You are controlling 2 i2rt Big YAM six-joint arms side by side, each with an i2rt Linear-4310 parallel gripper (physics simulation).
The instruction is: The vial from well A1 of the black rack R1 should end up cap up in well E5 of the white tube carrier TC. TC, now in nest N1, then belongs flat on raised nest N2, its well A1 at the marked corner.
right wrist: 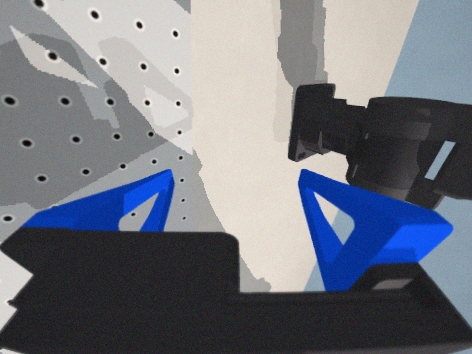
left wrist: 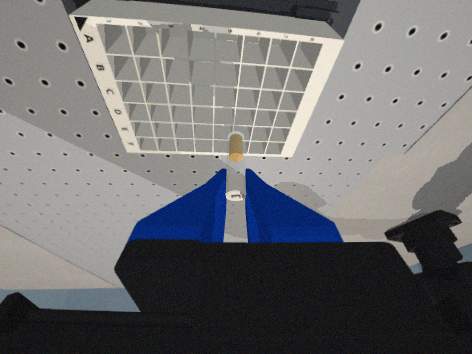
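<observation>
My left gripper [left wrist: 235, 177] is shut on the vial [left wrist: 236, 147], which has a marked white cap end nearer the camera, a clear body and an amber section toward its far end. The vial's far end overlaps the row F edge of the white tube carrier TC [left wrist: 309, 100] around the middle columns in this slanted view; its height above TC is unclear. TC's open grid faces up, with letters A to F along its left rim and a black triangle at the upper left corner by A. My right gripper [right wrist: 236, 176] is open and empty, away from TC. Rack R1 does not show.
A dark structure [left wrist: 280, 10] lies behind TC at the top of the left wrist view. A grey plate with holes [left wrist: 50, 135] [right wrist: 90, 155] extends around TC, beside a cream surface [right wrist: 235, 100]. A black jointed part [right wrist: 315, 120] stands beyond the right gripper's right finger.
</observation>
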